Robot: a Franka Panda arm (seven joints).
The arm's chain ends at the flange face. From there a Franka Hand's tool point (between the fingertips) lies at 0.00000 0.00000 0.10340 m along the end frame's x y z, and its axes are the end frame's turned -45 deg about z.
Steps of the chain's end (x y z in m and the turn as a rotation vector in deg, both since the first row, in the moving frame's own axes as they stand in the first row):
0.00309 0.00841 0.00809 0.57 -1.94 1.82
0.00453 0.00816 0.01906 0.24 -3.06 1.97
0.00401 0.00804 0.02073 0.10 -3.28 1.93
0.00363 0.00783 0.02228 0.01 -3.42 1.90
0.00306 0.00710 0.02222 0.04 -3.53 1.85
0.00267 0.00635 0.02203 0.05 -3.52 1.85
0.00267 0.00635 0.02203 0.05 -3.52 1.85
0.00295 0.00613 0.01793 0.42 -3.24 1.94
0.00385 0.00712 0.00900 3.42 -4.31 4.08
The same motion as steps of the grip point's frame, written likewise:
-0.00546 0.00490 0.00803 1.77 -0.97 1.82
-0.00609 0.00470 0.01891 2.33 -1.99 1.97
-0.00683 0.00414 0.02056 2.39 -2.25 1.93
-0.00725 0.00366 0.02210 2.43 -2.41 1.90
-0.00723 0.00256 0.02202 2.52 -2.47 1.85
-0.00695 0.00175 0.02183 2.52 -2.45 1.85
-0.00695 0.00175 0.02183 2.52 -2.45 1.85
-0.00577 0.00169 0.01776 2.59 -1.99 1.94
-0.00309 -0.00212 0.00852 5.47 -0.63 4.08

